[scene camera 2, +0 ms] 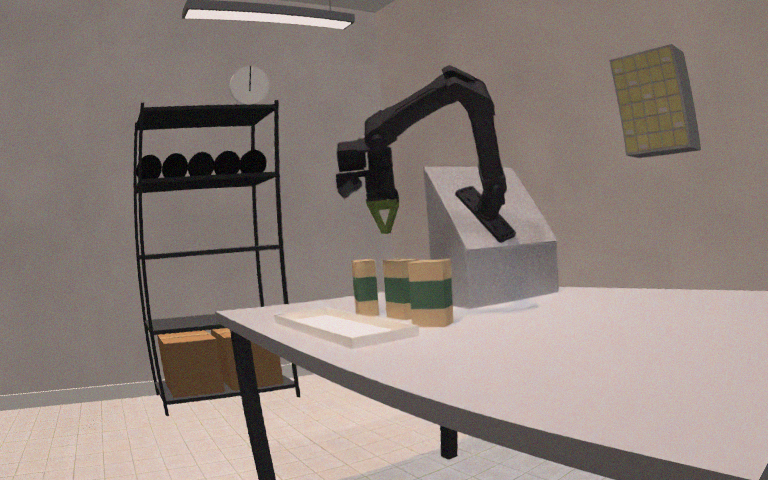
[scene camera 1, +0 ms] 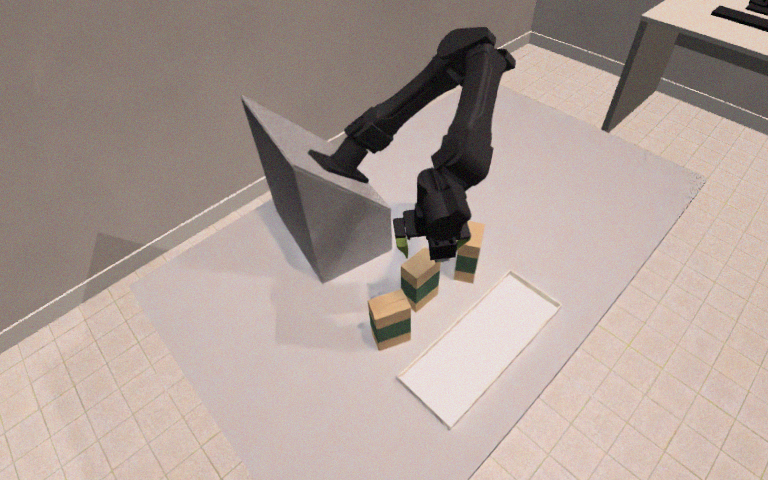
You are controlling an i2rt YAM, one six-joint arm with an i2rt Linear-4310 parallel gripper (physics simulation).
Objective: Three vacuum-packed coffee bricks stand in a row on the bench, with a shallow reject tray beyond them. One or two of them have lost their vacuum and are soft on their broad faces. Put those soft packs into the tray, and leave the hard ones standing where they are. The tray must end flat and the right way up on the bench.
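Frame: origin at the arm's base, x right, y up, z back, level; metres.
Where they show: gripper, fingertip midpoint: (scene camera 2: 386, 233); arm's base, link origin: (scene camera 2: 485, 214) (scene camera 1: 339, 169).
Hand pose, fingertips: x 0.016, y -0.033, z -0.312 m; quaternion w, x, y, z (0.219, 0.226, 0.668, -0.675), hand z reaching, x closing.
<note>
Each offset is from my fingertips to the top centre of the thing.
Three tan packs with green bands stand upright. The near pack (scene camera 1: 389, 320) (scene camera 2: 431, 293) is close to the middle pack @[dx -0.007, dy -0.063, dz +0.030 m] (scene camera 1: 420, 280) (scene camera 2: 397, 289), and whether they touch is unclear. The far pack (scene camera 1: 466, 264) (scene camera 2: 365, 288) stands apart, its top partly behind the gripper in scene camera 1. The shallow white tray @[dx -0.020, dy -0.182, dz -0.158 m] (scene camera 1: 478, 350) (scene camera 2: 385, 338) lies flat, right way up and empty, beside the row. My gripper (scene camera 1: 432, 246) (scene camera 2: 385, 230) is open and empty, above the packs; its green fingers overlap in scene camera 2. Softness cannot be seen.
A grey wedge-shaped block (scene camera 1: 351, 232) (scene camera 2: 509, 271) carries the arm's base behind the packs. The bench edge (scene camera 2: 396, 396) runs past the tray's outer side. A black shelf rack (scene camera 2: 209, 183) stands beyond the bench, and a desk (scene camera 1: 640, 67) stands beyond the far side.
</note>
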